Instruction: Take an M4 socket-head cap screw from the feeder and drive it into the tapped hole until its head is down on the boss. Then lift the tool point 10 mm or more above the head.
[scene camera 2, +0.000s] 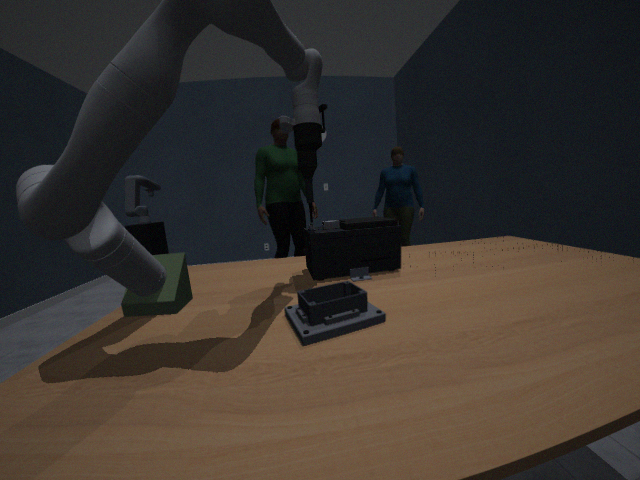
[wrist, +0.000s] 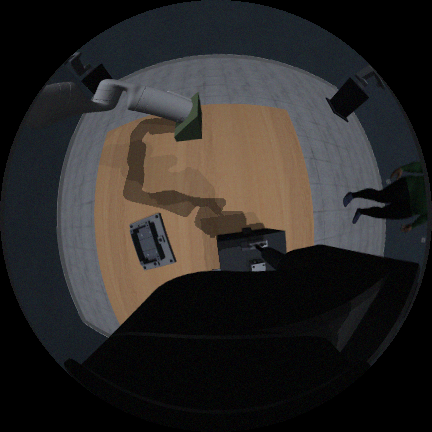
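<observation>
On a black feeder box, the point (wrist: 231, 257) and the point (scene camera 2: 321, 231) are the same spot.
</observation>
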